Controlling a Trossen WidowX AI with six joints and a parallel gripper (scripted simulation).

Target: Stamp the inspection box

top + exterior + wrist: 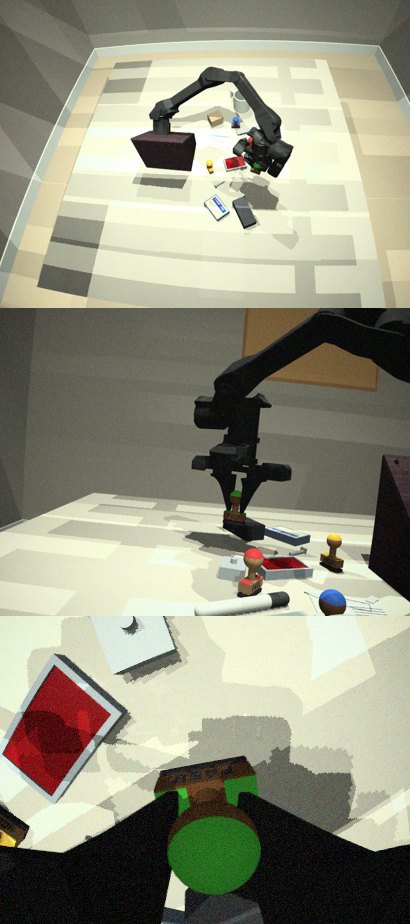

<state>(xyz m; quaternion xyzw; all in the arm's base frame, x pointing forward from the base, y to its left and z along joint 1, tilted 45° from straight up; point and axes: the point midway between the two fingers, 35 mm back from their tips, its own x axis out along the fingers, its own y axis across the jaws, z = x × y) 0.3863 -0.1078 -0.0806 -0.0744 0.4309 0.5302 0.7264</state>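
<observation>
Right now my gripper tip is 10 mm short of the grey block, 90 mm to the right of it and 70 mm above it. Also, from my gripper tip: green-knobbed stamp right at my gripper tip; red-knobbed fail stamp 10 mm behind, 150 mm to the left, 60 mm below; red ink pad 80 mm behind, 70 mm to the left, 80 mm below.
</observation>
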